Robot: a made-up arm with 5 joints.
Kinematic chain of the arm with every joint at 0, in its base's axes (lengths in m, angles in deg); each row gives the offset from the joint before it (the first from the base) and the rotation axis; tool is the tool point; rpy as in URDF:
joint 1: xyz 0 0 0.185 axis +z
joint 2: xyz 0 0 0 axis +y
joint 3: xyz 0.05 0 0.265 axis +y
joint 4: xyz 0.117 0 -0.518 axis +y
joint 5: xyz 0.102 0 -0.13 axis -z
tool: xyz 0 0 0 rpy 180 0 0
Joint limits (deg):
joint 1: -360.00..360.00
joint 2: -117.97..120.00
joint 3: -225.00..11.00
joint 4: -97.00..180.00
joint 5: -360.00..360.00
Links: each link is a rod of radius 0.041 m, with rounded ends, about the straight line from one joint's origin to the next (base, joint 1, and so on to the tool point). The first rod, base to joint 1, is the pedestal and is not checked.
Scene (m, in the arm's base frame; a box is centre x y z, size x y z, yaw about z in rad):
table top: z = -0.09
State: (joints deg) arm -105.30 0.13 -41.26 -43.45 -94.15
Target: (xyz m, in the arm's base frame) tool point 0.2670 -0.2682 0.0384
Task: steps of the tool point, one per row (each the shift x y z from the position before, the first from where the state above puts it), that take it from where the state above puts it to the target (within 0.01 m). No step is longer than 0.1 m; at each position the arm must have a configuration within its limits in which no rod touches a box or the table.
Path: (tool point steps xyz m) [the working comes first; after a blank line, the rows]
Joints at the target: -45.13 -54.57 -1.59 69.22 -94.15
Straight joint move there: clear.

1: 0.0803 -0.0101 -0.0130
2: 0.0802 0.0082 -0.0192
3: 0.0756 0.0262 -0.0238
4: 0.0670 0.0424 -0.0267
5: 0.0547 0.0556 -0.0280
6: 0.0401 0.0651 -0.0278
7: 0.0240 0.0702 -0.0261
8: 0.0083 0.0708 -0.0229

